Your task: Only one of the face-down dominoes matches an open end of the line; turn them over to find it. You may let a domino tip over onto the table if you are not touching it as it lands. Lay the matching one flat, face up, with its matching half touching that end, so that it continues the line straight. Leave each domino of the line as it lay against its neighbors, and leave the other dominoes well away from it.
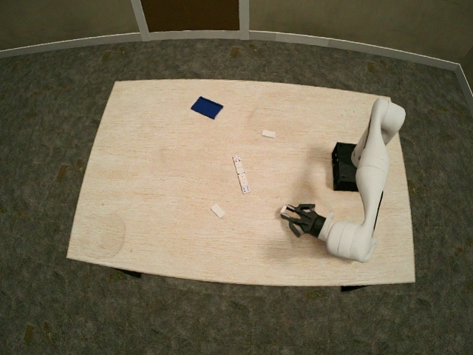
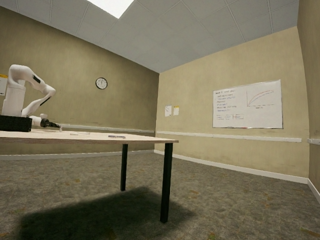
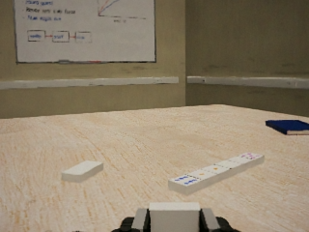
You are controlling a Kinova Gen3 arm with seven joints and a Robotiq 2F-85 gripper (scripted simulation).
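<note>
My gripper is now 10 mm short of the white domino, 10 mm to the left of it and 20 mm above it.
</note>
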